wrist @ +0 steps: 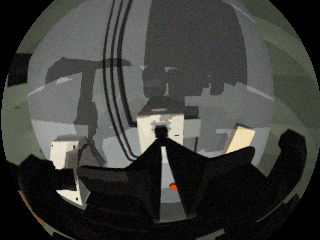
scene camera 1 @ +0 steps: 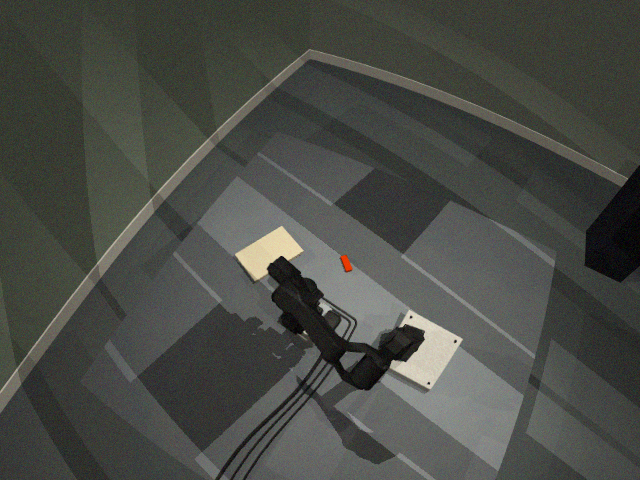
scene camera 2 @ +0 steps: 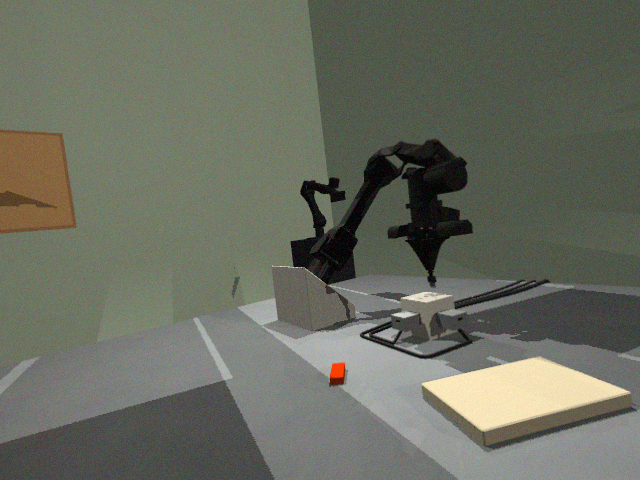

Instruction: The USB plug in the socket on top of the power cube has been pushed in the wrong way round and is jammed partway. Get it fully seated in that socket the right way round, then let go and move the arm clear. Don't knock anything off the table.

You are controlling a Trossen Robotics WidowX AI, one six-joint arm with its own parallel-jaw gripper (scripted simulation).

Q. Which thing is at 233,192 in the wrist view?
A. My gripper.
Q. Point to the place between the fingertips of my gripper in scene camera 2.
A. At 430,270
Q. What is my gripper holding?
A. A dark USB plug.
